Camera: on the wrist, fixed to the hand. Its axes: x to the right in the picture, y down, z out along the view.
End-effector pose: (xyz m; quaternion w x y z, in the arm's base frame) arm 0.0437 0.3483 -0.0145 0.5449 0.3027 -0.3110 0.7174
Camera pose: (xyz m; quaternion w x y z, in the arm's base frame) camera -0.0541 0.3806 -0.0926 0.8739 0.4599 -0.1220 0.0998
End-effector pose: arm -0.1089 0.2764 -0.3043 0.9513 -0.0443 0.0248 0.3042
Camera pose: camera -0.1828 0.3357 -0.3923 0.8952 -0.0872 -0.1233 -0.4192
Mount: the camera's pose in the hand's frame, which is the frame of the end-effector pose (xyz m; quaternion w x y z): -0.0194 0.0971 -0.0831 0.7249 -0.0704 -0.0944 -0.6787
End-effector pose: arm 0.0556 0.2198 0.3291 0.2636 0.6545 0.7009 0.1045
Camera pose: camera 0.0973 0.2292 0.4511 0.3742 -0.0099 0.9200 -0.1156
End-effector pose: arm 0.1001 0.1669 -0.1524 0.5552 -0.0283 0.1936 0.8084
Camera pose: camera 0.0052 0.0911 -0.1967 0.9674 -0.1147 0.0118 0.2255
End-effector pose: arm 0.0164 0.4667 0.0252 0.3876 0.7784 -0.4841 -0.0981
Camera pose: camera -0.0155 0.5026 0.1452 0.2235 0.8562 0.1477 -0.4417
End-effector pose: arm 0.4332 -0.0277 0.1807 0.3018 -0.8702 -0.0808 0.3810
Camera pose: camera 0.4702 -0.1516 0.1795 0.4085 -0.5612 -0.7045 0.1478
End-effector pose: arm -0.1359 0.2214 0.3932 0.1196 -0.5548 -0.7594 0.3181
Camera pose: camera -0.0101 0.2504 0.4006 0.1919 0.1348 -0.9607 0.1483
